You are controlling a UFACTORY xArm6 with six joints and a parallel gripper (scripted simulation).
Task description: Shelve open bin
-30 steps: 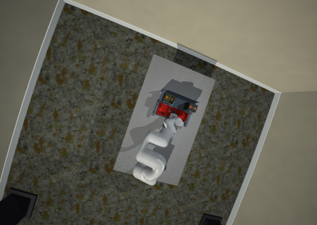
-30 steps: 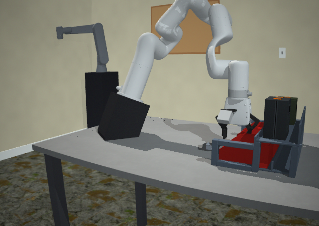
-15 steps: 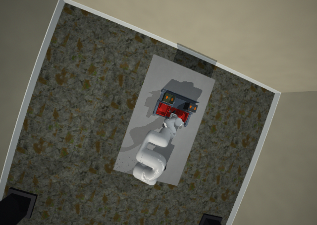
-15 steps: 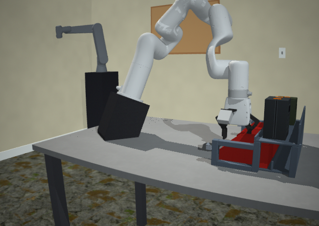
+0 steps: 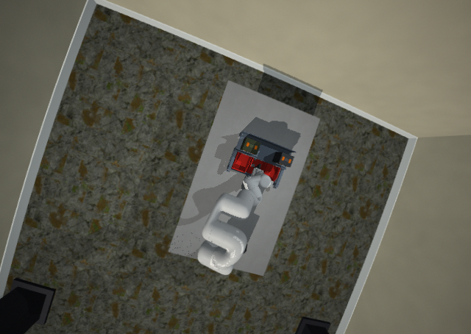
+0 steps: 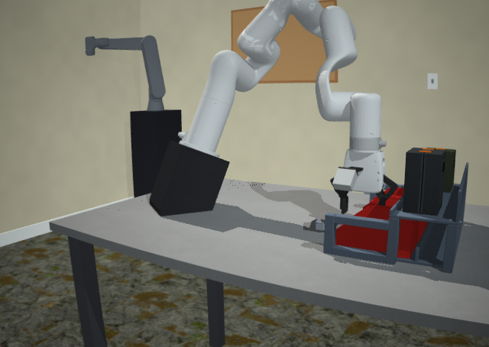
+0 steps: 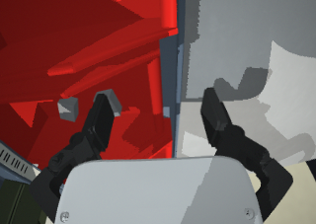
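Right now the grey-blue shelf bar is 4 cm below my hand and 2 cm behind it.
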